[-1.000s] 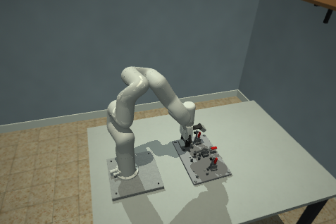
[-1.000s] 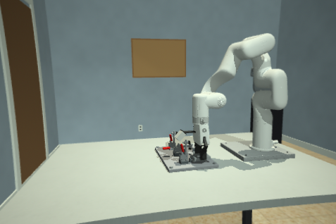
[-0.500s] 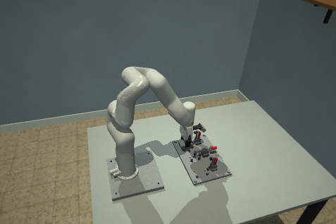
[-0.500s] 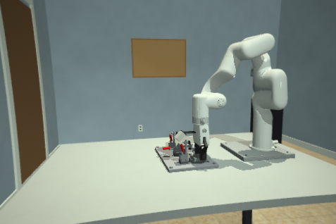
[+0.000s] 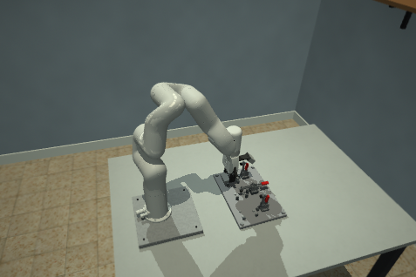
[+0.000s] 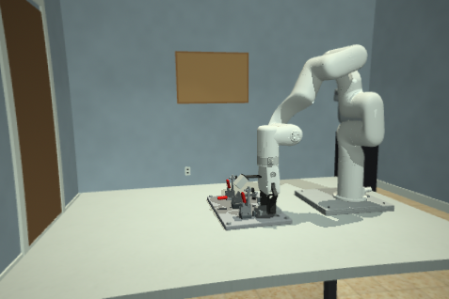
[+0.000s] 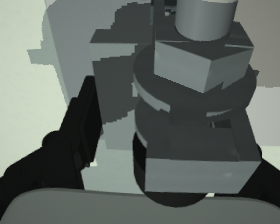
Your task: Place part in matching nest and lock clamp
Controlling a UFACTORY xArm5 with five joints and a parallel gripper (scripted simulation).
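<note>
My hand is 10 mm above the grey part. Also, from my hand: grey fixture plate (30 mm ahead, 120 mm to the right, 40 mm below).
</note>
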